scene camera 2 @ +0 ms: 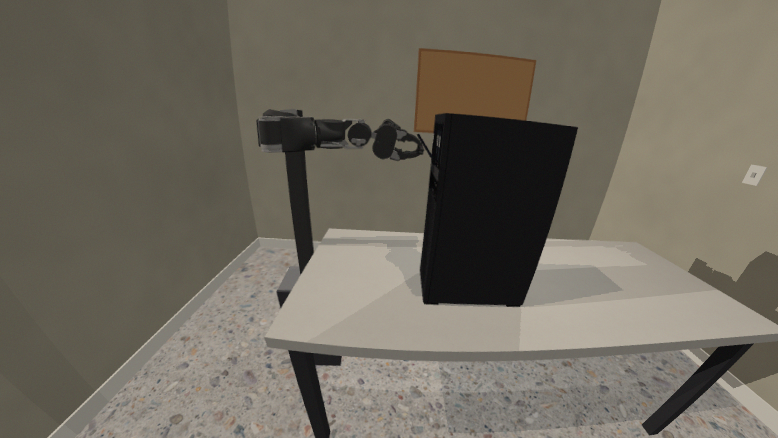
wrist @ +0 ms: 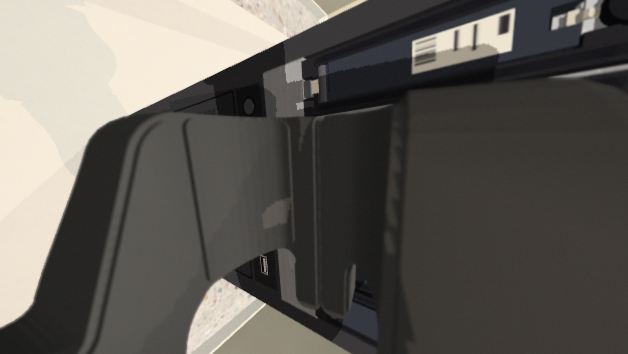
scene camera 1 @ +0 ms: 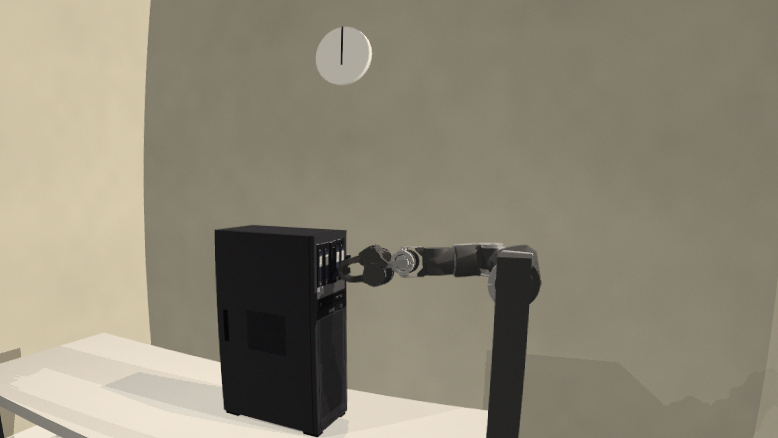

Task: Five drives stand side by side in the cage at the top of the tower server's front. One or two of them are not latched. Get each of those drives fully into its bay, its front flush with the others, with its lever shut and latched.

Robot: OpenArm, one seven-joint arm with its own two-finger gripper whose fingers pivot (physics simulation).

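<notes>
The black tower server (scene camera 1: 266,337) (scene camera 2: 489,217) (wrist: 330,37) stands upright on the table. In scene camera 1, several drives (scene camera 1: 327,264) stand side by side near its top. A black lever (scene camera 2: 424,144) sticks out, slanting up and away from the tower's front. My gripper (scene camera 1: 342,269) (scene camera 2: 419,146) (wrist: 332,210) is shut and empty, its fingertips close in front of the cage and beside the lever; whether they touch it I cannot tell. In the wrist view, the end drive (wrist: 365,71) shows its label, and the fingers hide most of the other drives.
The white table (scene camera 1: 179,399) (scene camera 2: 381,321) (wrist: 40,50) bears the tower. The arm's dark post (scene camera 1: 509,348) (scene camera 2: 299,212) stands in front of the tower's face, beside the table. A grey strip (wrist: 287,285) and the front panel with its ports lie below the drive cage.
</notes>
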